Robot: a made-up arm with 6 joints.
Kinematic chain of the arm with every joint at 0, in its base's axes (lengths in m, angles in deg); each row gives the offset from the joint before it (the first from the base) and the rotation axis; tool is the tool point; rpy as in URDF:
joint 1: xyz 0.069 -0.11 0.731 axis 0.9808 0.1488 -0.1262
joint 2: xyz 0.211 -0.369 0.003 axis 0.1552 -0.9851 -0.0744
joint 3: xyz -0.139 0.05 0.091 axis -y
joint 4: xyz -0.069 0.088 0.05 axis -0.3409 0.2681 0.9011
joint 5: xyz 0.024 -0.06 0.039 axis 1 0.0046 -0.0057
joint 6: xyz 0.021 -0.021 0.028 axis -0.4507 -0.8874 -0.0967
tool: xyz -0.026 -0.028 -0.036 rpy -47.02 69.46 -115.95
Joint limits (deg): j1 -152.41..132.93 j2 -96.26..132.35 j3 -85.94..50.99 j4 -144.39..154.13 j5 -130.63..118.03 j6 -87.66..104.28
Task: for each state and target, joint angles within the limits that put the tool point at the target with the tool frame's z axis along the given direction. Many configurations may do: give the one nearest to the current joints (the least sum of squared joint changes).
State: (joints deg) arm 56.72 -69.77 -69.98 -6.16 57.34 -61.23
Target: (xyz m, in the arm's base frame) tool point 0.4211 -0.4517 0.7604 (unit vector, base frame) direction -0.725 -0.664 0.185
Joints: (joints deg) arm 23.59 -76.13 -60.16 -17.18 36.67 -44.61
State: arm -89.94 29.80 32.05 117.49 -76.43 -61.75
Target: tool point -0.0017 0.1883 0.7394 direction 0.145 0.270 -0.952
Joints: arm -129.78 -20.31 42.08 78.38 -91.77 -58.53
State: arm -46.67 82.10 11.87 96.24 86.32 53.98
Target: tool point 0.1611 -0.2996 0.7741 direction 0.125 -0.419 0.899
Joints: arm -29.64 71.76 10.50 98.75 91.76 87.51
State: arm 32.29 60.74 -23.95 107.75 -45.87 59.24
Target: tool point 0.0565 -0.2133 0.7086 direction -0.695 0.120 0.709
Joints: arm 31.32 52.91 -15.55 124.72 -53.61 55.10
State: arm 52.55 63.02 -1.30 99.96 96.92 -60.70
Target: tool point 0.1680 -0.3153 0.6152 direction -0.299 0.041 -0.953
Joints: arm 5.30 105.40 -44.26 105.28 118.01 -87.66
